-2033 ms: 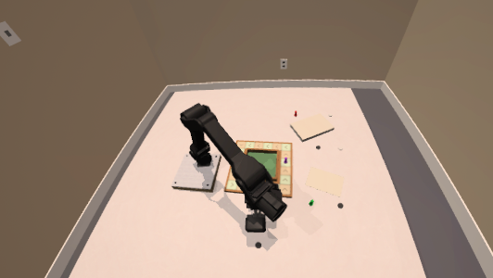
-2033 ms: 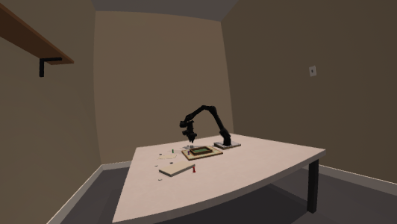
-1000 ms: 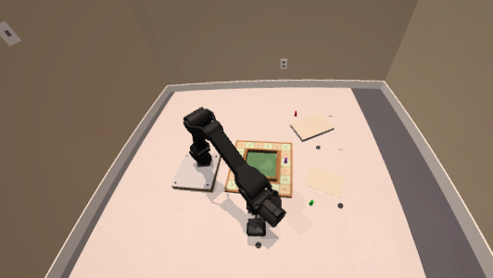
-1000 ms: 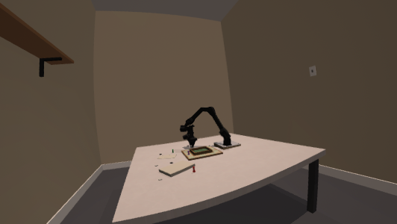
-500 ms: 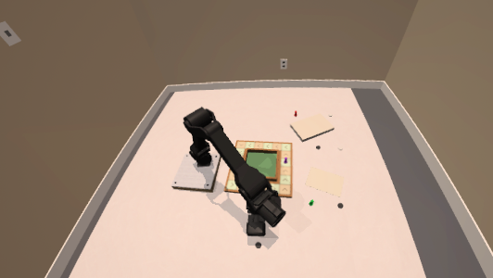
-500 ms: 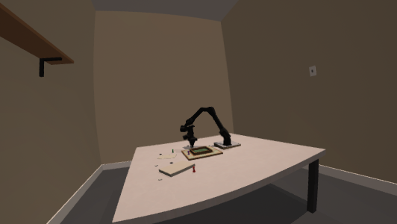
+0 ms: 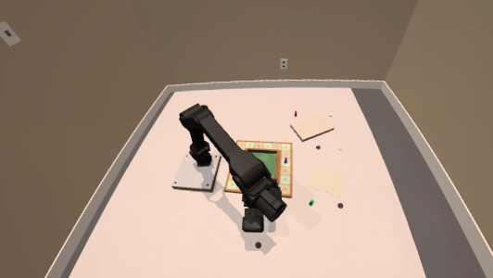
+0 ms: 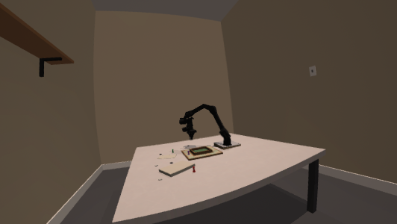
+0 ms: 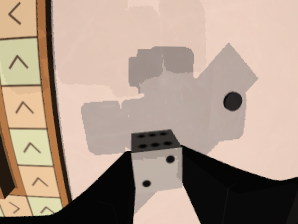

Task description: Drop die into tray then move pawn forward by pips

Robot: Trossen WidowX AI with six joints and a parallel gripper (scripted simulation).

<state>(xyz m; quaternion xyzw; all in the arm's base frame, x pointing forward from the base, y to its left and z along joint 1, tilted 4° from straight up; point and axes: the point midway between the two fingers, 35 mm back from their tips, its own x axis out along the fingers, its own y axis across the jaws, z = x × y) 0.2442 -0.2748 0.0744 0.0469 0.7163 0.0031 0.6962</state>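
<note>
The purple pawn is 140 mm ahead of my gripper tip, 240 mm to the left of it and 60 mm below it. Also, from my gripper tip: white die right at my gripper tip; green tray 30 mm ahead, 240 mm to the left, 80 mm below; green pawn 220 mm ahead, 40 mm to the left, 70 mm below.
</note>
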